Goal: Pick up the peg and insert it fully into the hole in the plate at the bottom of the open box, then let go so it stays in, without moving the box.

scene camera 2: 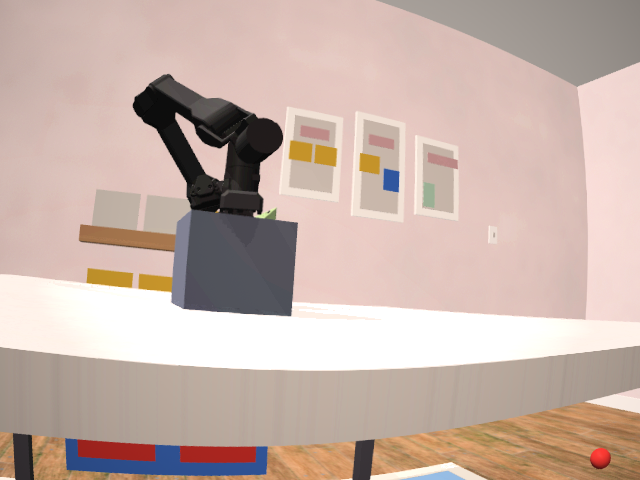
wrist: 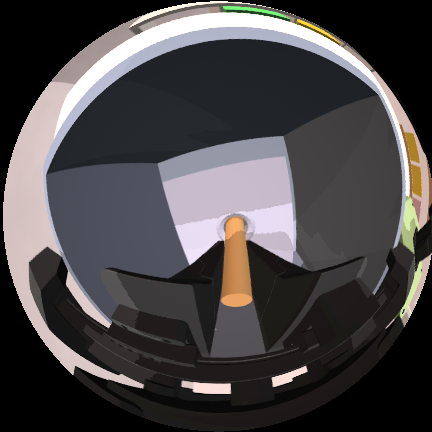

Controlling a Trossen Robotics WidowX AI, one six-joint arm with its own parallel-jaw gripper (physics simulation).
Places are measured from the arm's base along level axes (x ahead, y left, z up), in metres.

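Pixels of known places: gripper, fingertip midpoint: [wrist: 233, 245].
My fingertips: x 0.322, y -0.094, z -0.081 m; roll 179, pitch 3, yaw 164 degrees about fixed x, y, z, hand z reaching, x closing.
Ahead of a thing's pixels: the offset from my fingertips to its top centre. Level surfaces: height alone.
The orange peg @(dx -0.002, dy -0.005, dz +0.048 m) [wrist: 236, 270] is held between the two black fingers of my gripper [wrist: 233, 245], which is shut on it and points down inside the open box. The peg's far end overlaps the ring around the hole in the pale plate @(dx -0.004, dy -0.010, dz -0.006 m) [wrist: 225, 187] at the box bottom. How deep the tip sits cannot be told. The grey-blue box @(dx -0.004, dy -0.010, dz +0.071 m) [scene camera 2: 240, 266] [wrist: 105, 220] stands upright on the table. In the scene view, the box wall hides the fingers, the peg and the plate.
The box's tall walls surround the gripper on all sides. A light green object [scene camera 2: 268, 213] [wrist: 410, 225] shows just beyond the box. The white table @(dz -0.067 m) [scene camera 2: 387, 341] carries the box. Framed pictures and a shelf [scene camera 2: 126, 237] are on the wall behind.
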